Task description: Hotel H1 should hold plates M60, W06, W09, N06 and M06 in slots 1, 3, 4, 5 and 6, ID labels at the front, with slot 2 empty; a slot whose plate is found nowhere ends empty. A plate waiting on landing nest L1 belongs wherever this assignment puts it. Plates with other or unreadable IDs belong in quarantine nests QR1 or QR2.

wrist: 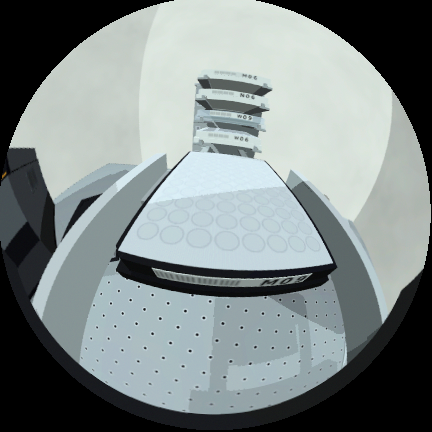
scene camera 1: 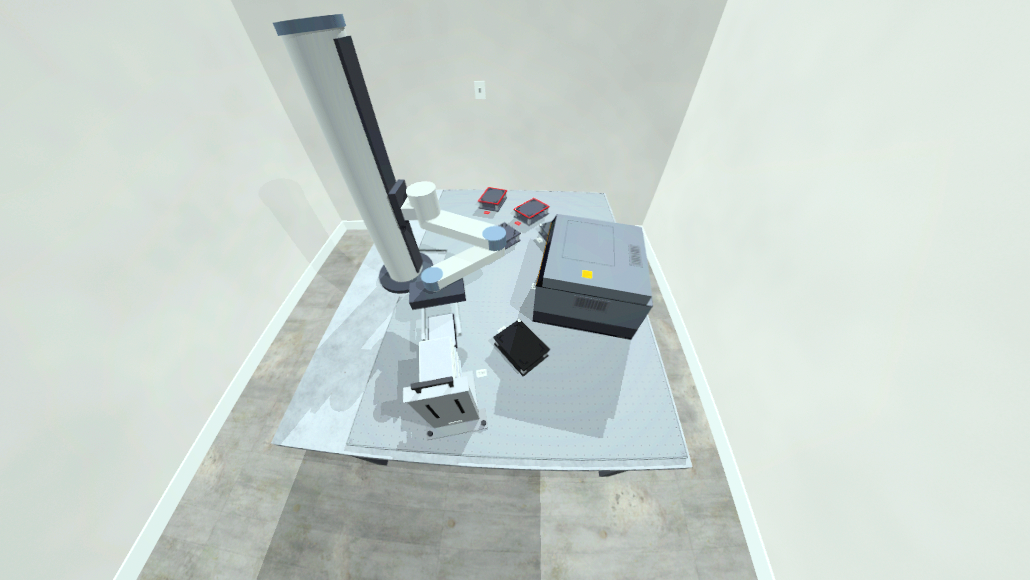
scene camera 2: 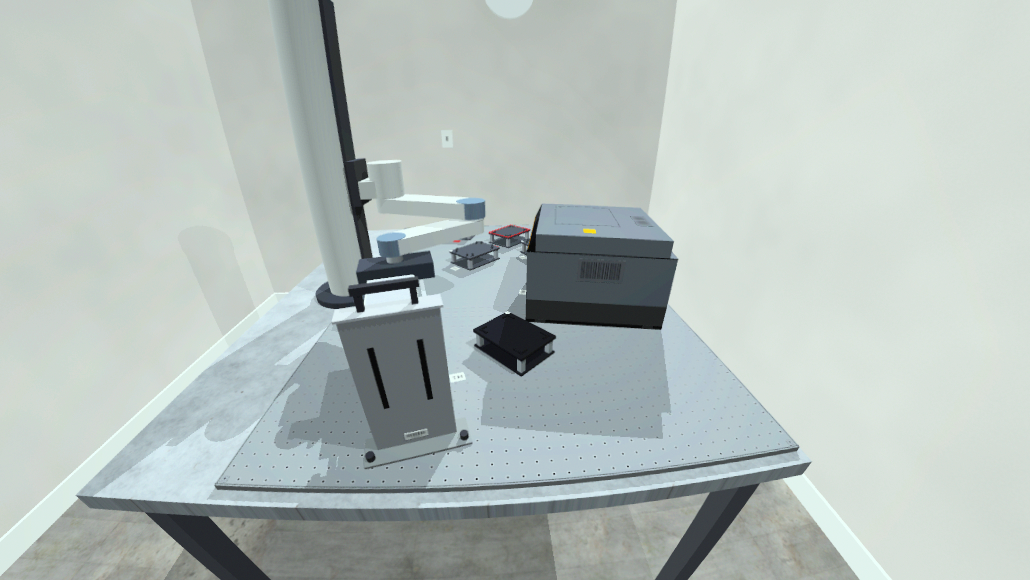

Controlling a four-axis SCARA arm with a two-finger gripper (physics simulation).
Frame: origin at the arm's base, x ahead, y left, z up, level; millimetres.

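Seen in the pictures: gripper, fingertip midpoint: (wrist: 229, 168) (scene camera 1: 442, 337); arm's base at its link origin: (scene camera 1: 407, 272).
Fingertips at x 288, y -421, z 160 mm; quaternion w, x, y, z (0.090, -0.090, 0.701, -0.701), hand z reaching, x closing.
Observation:
Pixels of each thing's top centre, then the offset from my fingertips to it.
- plate M09 at its top centre: (wrist: 231, 177) (scene camera 1: 441, 330) 6 mm back, 23 mm left, 3 mm up
- M06 at its top centre: (scene camera 2: 390, 292) (wrist: 232, 83) (scene camera 1: 435, 360) 33 mm ahead, 126 mm right, 107 mm up
- N06 at its top centre: (wrist: 230, 98) 33 mm ahead, 126 mm right, 79 mm up
- W09 at its top centre: (wrist: 228, 114) 33 mm ahead, 126 mm right, 51 mm up
- W06 at its top centre: (wrist: 226, 130) 33 mm ahead, 126 mm right, 23 mm up
- black nest at its top centre: (wrist: 87, 212) (scene camera 2: 513, 331) (scene camera 1: 521, 342) 246 mm ahead, 45 mm left, 93 mm down
- large grey device at its top centre: (scene camera 2: 596, 218) (scene camera 1: 598, 249) 506 mm ahead, 307 mm left, 108 mm up
- dark grey nest at its top centre: (scene camera 2: 474, 246) (scene camera 1: 500, 232) 131 mm ahead, 635 mm left, 87 mm down
My gripper (scene camera 1: 441, 331) (wrist: 229, 168) is shut on plate M09 (scene camera 1: 440, 324) (wrist: 227, 215), which has a white lid, black sides and its label toward the wrist camera. The plate is level, behind hotel H1 (scene camera 1: 446, 404) (scene camera 2: 397, 381) in the scene views; the hotel hides the fingers in scene camera 2. In the wrist view the hotel's stacked plates stand beyond it, from top to bottom: M06 (wrist: 235, 75), N06 (wrist: 232, 95), W09 (wrist: 227, 116) and W06 (wrist: 225, 138), labels facing the camera. The hotel levels below W06 are hidden by M09. M60 does not show.
A black nest (scene camera 1: 521, 347) (scene camera 2: 514, 335) stands right of the hotel. A large grey device (scene camera 1: 598, 270) (scene camera 2: 601, 273) stands at the right. A dark grey nest (scene camera 1: 511, 236) (scene camera 2: 474, 253) and two red-edged nests (scene camera 1: 493, 195) (scene camera 1: 531, 208) stand at the back.

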